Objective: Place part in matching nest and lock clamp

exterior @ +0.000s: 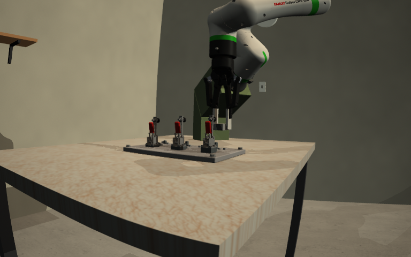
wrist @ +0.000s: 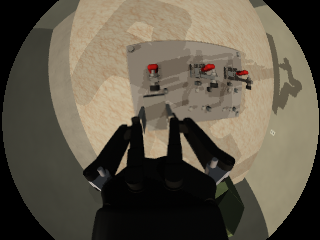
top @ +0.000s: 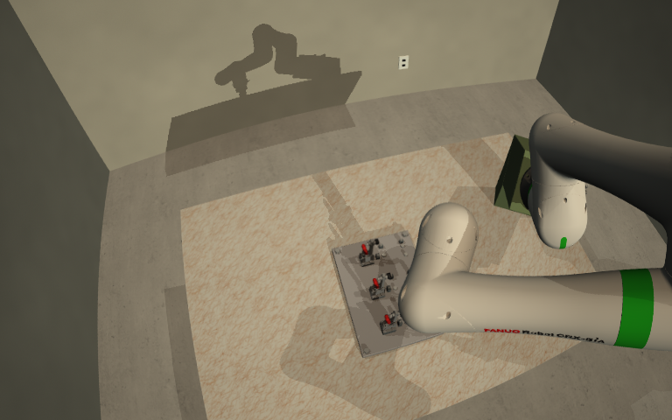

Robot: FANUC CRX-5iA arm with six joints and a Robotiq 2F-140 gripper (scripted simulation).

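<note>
Right now the grey part is 3 cm below my hand. Round my hand: grey fixture plate: 11 cm below, 9 cm to the right, 8 cm ahead.
</note>
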